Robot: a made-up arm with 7 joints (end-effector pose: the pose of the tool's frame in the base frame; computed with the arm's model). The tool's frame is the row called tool. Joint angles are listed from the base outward.
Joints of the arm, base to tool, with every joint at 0 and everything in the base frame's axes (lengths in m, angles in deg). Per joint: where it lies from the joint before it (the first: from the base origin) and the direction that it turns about. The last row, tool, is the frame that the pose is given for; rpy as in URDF.
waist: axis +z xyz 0 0 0.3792
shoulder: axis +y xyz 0 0 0
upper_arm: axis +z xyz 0 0 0.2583
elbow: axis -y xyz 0.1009 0 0
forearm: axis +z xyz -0.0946 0 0.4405
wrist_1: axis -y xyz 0 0 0
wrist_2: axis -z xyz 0.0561 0 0
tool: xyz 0 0 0 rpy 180 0 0
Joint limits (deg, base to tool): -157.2..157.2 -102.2..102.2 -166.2..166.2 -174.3..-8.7 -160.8..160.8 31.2..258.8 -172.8..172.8
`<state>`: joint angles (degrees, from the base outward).
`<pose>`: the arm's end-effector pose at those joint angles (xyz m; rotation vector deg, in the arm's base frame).
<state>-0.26 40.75 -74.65 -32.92 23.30 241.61 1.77</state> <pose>0.4593 -0.2108 0.8424 4.29 27.23 127.98</pose>
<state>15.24 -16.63 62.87 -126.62 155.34 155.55 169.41</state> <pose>0.1086 0.4824 0.4696 -49.00 -110.16 -97.87</pose>
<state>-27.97 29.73 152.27 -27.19 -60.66 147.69 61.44</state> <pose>0.1909 -0.0316 1.1159 -45.69 4.14 -47.22</pose>
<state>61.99 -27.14 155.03 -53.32 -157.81 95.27 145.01</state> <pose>-0.4677 -0.4828 0.7525 -12.31 -1.78 8.35</pose>
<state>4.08 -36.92 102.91 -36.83 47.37 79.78 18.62</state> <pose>-0.5108 0.2822 0.8967 -76.23 -136.31 -3.24</pose>
